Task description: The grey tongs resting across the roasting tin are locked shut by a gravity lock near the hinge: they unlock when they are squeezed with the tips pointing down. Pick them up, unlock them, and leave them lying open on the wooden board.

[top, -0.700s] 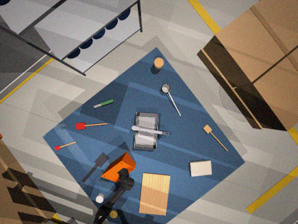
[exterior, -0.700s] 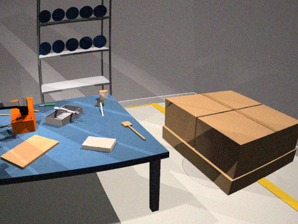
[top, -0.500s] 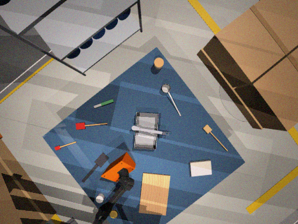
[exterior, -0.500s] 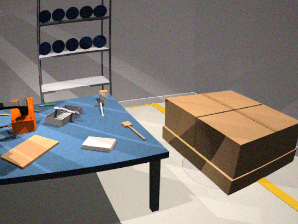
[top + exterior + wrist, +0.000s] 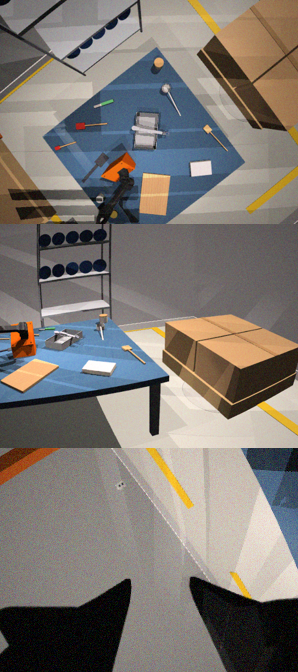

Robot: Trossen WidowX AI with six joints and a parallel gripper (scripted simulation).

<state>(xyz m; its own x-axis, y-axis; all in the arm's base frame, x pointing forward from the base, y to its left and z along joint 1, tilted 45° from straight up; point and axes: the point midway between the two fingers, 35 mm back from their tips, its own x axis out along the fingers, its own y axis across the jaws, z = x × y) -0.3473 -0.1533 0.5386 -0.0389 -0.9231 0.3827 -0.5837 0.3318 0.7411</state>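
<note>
Right now my gripper tip is 68 cm short of the roasting tin, 65 cm to the right of it and 38 cm above it. Also, from my gripper tip: wooden board (40 cm below, 39 cm ahead, 16 cm to the left); white block (85 cm ahead, 39 cm below, 9 cm to the left); black spatula (66 cm to the left, 40 cm below, 13 cm ahead).
</note>
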